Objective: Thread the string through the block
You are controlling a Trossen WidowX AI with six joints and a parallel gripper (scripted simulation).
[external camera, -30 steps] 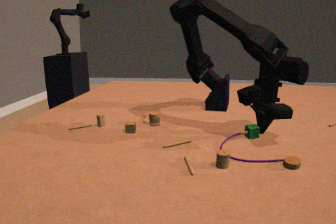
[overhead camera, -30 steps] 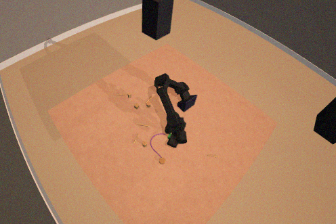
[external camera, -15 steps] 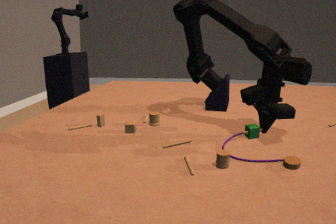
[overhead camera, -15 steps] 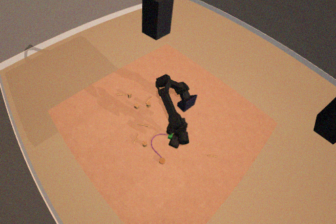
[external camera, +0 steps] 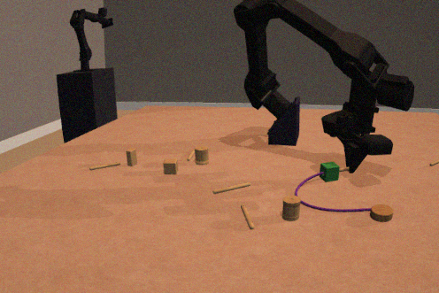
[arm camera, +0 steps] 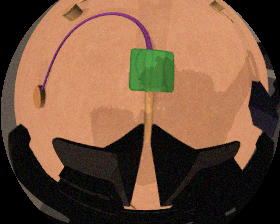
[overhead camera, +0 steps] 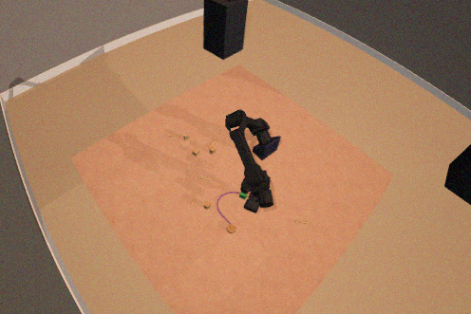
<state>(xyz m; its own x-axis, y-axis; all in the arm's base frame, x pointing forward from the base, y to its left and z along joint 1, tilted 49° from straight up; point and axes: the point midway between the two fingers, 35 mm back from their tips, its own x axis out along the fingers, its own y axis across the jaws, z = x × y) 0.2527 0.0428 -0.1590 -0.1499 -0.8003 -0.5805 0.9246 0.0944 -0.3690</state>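
Right now the green block is 50 mm to the right of my gripper tip, 20 mm ahead of it and 10 mm above it. The rest, counted from my gripper tip: round wooden button (180 mm ahead, 20 mm to the left); then wooden cylinder (180 mm ahead, 130 mm to the right, 10 mm above); then wooden cube (390 mm to the right, 10 mm ahead, 10 mm above).
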